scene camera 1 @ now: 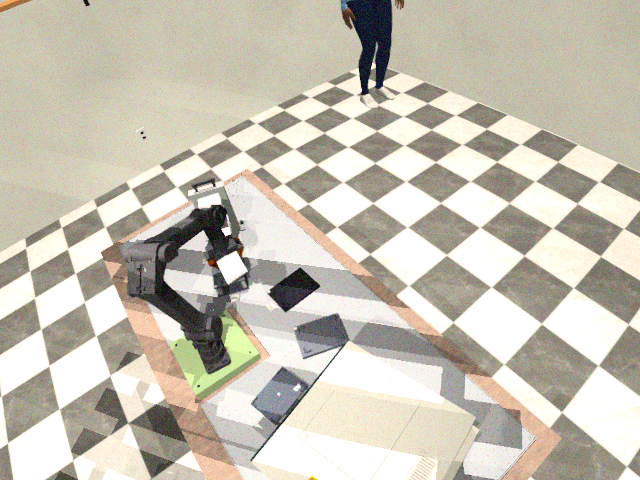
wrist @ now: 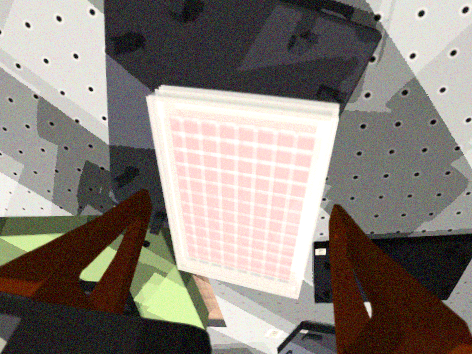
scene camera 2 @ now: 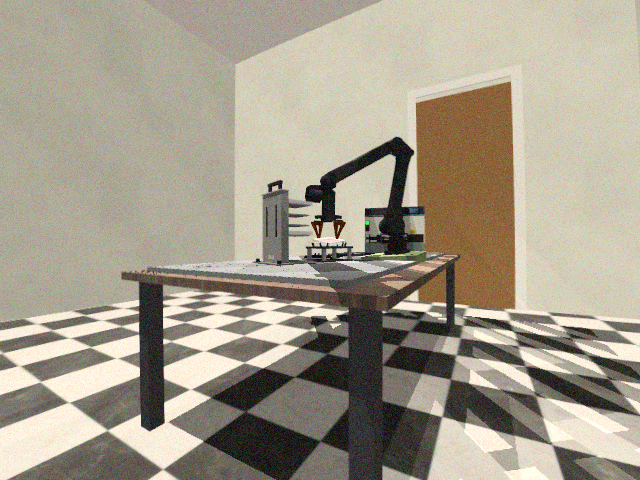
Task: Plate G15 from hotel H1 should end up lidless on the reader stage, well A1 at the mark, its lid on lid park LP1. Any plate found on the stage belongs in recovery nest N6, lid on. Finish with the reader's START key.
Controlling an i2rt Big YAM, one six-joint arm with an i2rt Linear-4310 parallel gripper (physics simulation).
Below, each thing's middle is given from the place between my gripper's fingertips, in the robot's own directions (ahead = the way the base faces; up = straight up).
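Reader stage (scene camera 1: 267, 402): my gripper is 4 cm past it, 60 cm to the left of it and 1 cm below it.
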